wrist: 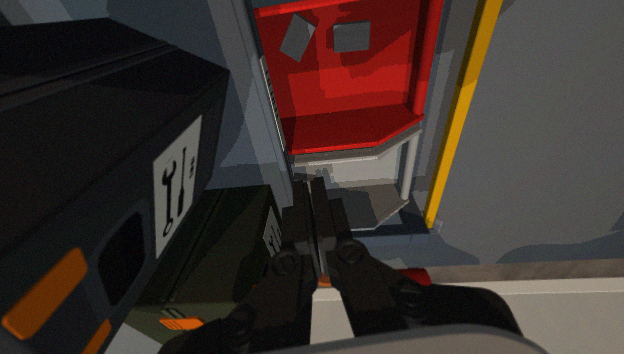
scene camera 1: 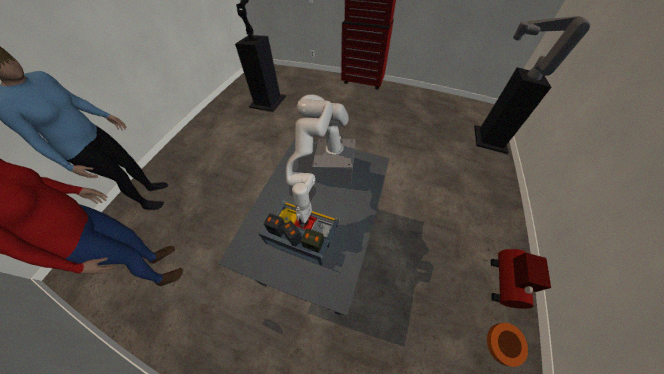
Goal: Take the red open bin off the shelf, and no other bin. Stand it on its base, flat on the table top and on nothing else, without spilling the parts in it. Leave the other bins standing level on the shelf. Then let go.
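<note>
The red open bin sits on the shelf between the yellow bin and the light grey bin. Two grey parts show in it in the wrist view. My gripper is shut and empty. In the wrist view its fingertips appear below the red bin, in front of the grey bin's label end. In the scene view it hangs at the red bin; the exact gap is hard to tell.
Three dark toolboxes stand along the shelf beside the bins. The middle one is turned askew and looks tilted; the green one is near the fingers. A yellow rail runs along the shelf's other edge.
</note>
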